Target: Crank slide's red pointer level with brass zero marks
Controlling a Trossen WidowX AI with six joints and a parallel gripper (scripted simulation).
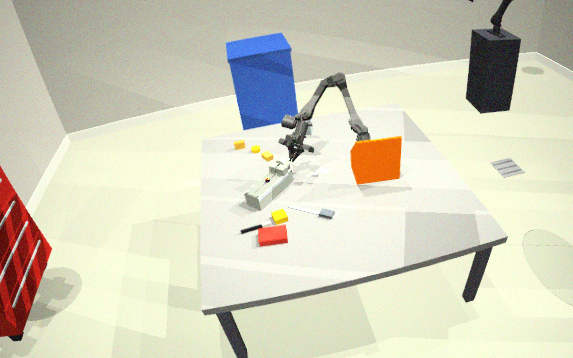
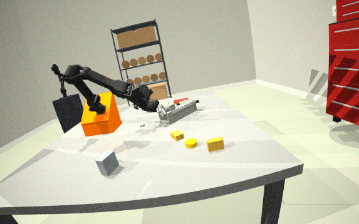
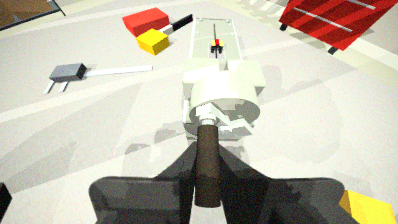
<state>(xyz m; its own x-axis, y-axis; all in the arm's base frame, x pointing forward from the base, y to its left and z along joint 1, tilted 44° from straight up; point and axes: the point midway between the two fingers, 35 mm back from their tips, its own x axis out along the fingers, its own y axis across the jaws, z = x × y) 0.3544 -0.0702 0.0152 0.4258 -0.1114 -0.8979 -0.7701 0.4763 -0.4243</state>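
The dark brown crank handle is 20 mm above my gripper tip, 10 mm to the right of it and 10 mm behind it. From my gripper tip the other things lie so: yellow block 310 mm to the left, 90 mm ahead, 80 mm below; grey cube 410 mm to the right, 130 mm behind, 60 mm below; red pointer 130 mm ahead, 120 mm to the left, 10 mm below.
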